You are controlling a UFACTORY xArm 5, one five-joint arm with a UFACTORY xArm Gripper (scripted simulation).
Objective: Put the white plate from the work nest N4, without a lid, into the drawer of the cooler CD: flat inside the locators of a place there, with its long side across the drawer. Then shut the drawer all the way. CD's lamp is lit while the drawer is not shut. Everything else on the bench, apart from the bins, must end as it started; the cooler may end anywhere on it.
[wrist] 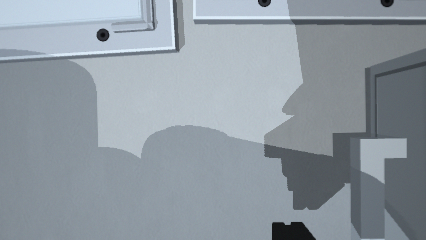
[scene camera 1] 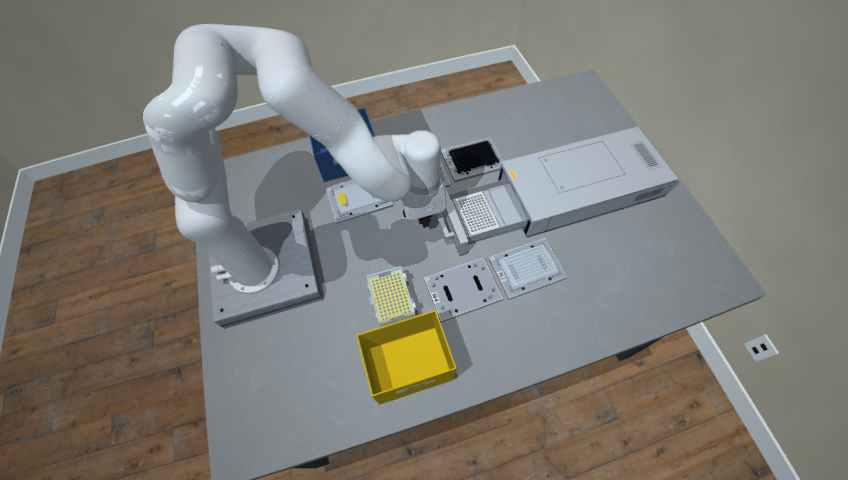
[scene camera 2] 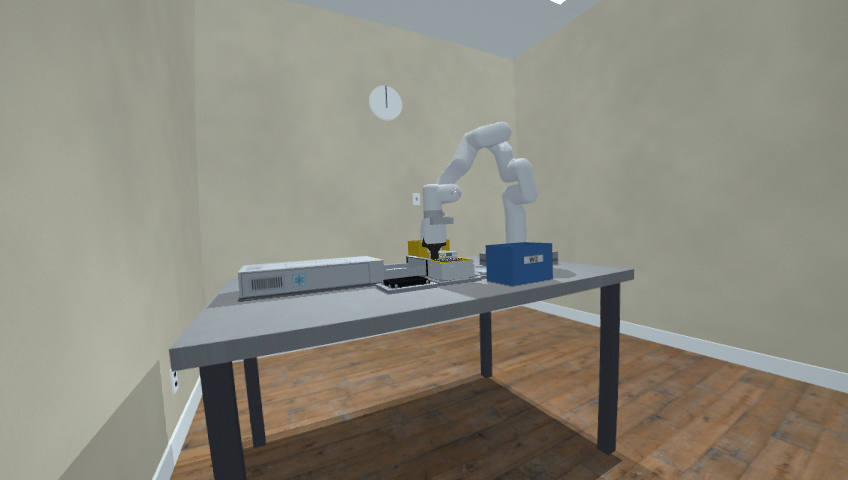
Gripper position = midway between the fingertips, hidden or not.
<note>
I see my gripper (scene camera 1: 424,222), a white well plate (scene camera 1: 473,224), a grey cooler (scene camera 1: 557,187), a blue bin (scene camera 2: 513,264) and a yellow bin (scene camera 1: 414,352).
The grey cooler is seen too in scene camera 2 (scene camera 2: 255,281). My gripper shows as well in scene camera 2 (scene camera 2: 434,260). The wrist view does not show the white well plate: it is out of frame. The wrist view does not show the blue bin: it is out of frame.
</note>
